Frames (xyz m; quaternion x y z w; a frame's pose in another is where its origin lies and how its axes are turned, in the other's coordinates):
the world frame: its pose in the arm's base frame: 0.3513 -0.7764 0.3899 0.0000 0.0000 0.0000 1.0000
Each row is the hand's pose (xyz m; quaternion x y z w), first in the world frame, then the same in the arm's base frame.
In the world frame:
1: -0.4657 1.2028 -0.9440 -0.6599 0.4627 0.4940 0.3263
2: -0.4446 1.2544 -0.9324 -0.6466 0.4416 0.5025 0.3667
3: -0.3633 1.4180 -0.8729 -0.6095 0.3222 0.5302 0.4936
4: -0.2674 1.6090 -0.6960 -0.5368 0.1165 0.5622 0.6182
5: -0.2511 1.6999 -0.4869 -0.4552 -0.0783 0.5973 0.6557
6: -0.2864 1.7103 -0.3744 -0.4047 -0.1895 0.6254 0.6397
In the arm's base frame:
1: -0.1144 0.4264 -0.5541 -0.6599 0.4627 0.4940 0.3263
2: -0.0933 0.4780 -0.5425 -0.6466 0.4416 0.5025 0.3667
3: -0.0120 0.6416 -0.4830 -0.6095 0.3222 0.5302 0.4936
4: 0.0839 0.8326 -0.3061 -0.5368 0.1165 0.5622 0.6182
5: 0.1002 0.9235 -0.0970 -0.4552 -0.0783 0.5973 0.6557
6: 0.0649 0.9339 0.0155 -0.4047 -0.1895 0.6254 0.6397

